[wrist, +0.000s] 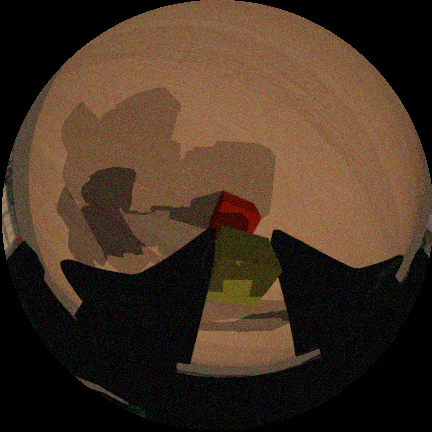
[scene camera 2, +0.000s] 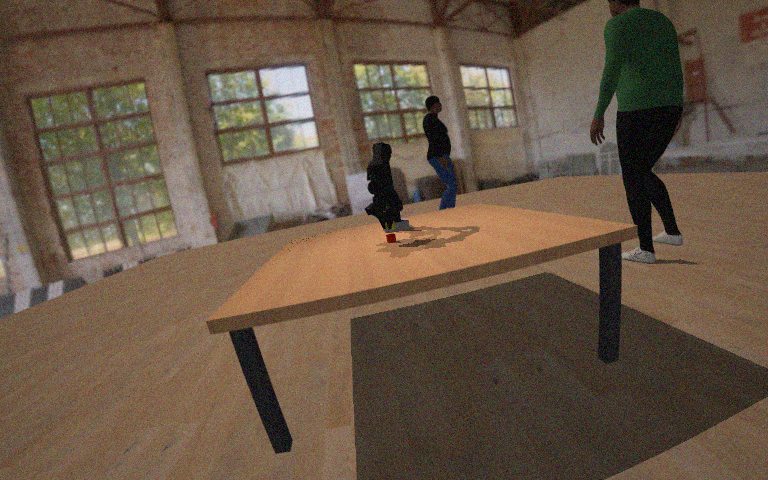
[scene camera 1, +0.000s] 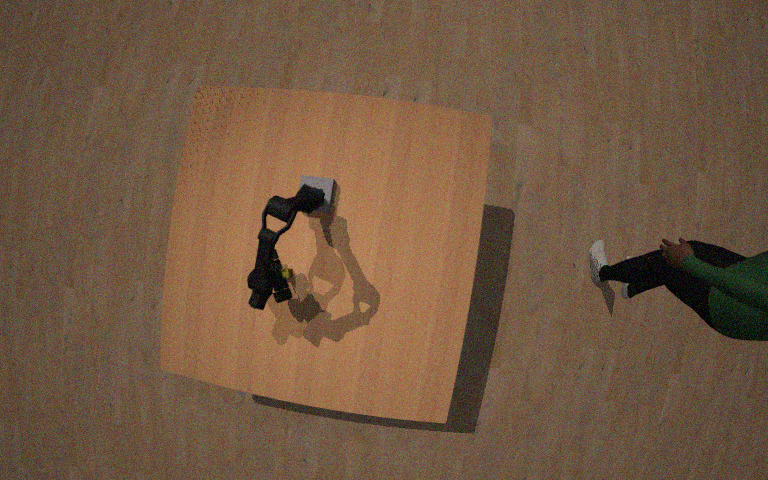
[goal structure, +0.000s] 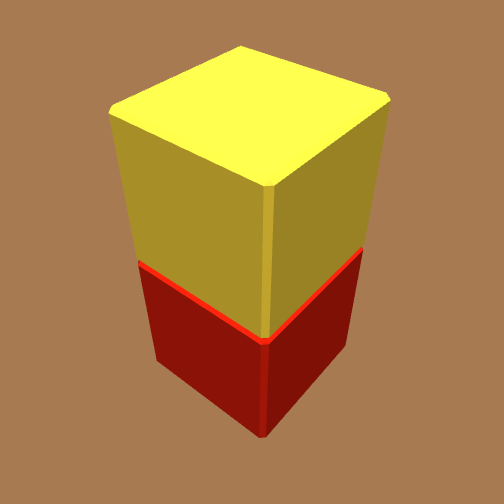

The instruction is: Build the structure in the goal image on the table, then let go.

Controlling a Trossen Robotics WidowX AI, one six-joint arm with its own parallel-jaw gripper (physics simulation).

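Places are measured from the arm's base along level axes (x left, y back, z up), in metres.
Where they show: gripper, fingertip midpoint: [wrist: 243,235] [scene camera 2: 387,229] [scene camera 1: 282,273]; arm's base, link origin: [scene camera 2: 395,221] [scene camera 1: 314,198].
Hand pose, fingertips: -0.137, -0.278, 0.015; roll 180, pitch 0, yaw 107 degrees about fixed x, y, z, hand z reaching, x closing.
Things, the pixels of their centre, and the offset from my fingertips, as dx, dy, dz. Level surfaces: height alone.
- red block, body centre: [wrist: 232,218] [scene camera 2: 391,238] +0.009, -0.002, -0.041
- table, surface height: dz -0.058
- yellow block, body centre: [wrist: 239,266] [scene camera 1: 285,273] +0.015, +0.002, +0.011
A red block [scene camera 2: 391,238] [wrist: 251,210] sits on the table [scene camera 1: 407,186] [scene camera 2: 317,271]. My gripper [scene camera 2: 390,225] [wrist: 243,235] is shut on a yellow block [scene camera 1: 287,273] [wrist: 245,260], which looks dark olive in the wrist view. The yellow block is over the red block and hides part of it in the wrist view. In scene camera 2 the yellow sits right above the red; whether they touch is too small to tell. The red block does not show in scene camera 1, where the arm is above that area.
The arm's grey base plate [scene camera 1: 329,190] [scene camera 2: 402,225] stands on the table behind the blocks. Shadows of the arm fall across the table around the blocks. A person in green [scene camera 1: 736,294] [scene camera 2: 642,62] and a person in black [scene camera 2: 436,135] stand off the table.
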